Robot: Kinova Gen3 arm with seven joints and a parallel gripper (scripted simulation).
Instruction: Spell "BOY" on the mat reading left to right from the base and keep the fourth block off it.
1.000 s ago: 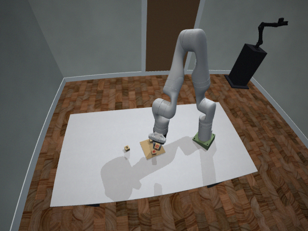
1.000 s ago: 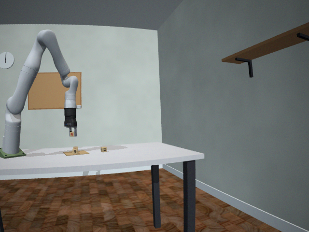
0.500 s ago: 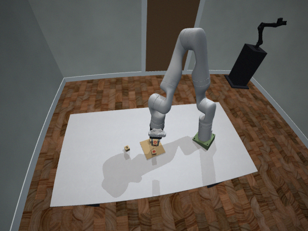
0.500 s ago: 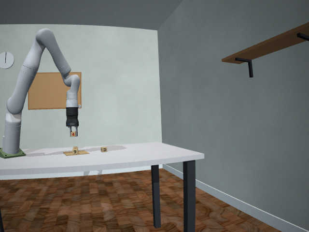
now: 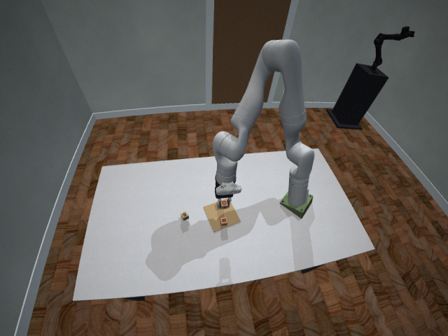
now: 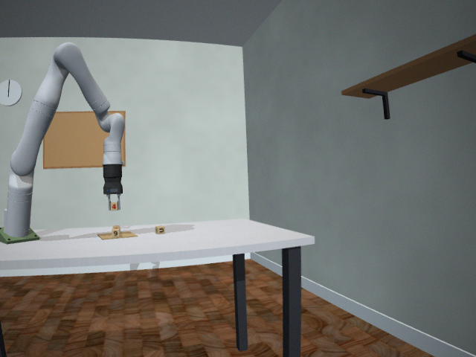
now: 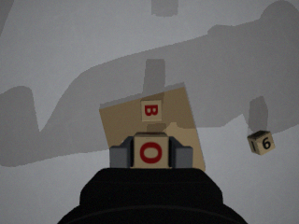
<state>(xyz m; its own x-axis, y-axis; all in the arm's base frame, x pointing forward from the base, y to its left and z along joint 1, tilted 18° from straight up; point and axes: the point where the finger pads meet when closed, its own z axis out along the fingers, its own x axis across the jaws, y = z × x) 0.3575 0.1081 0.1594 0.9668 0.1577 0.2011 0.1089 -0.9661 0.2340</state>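
Now: the tan mat 120 mm below my hand and 10 mm to the right of it. Round my hand: Y block 100 mm below, 60 mm to the right, 10 mm ahead; then O block right at my hand; then B block 100 mm below, 40 mm to the left.
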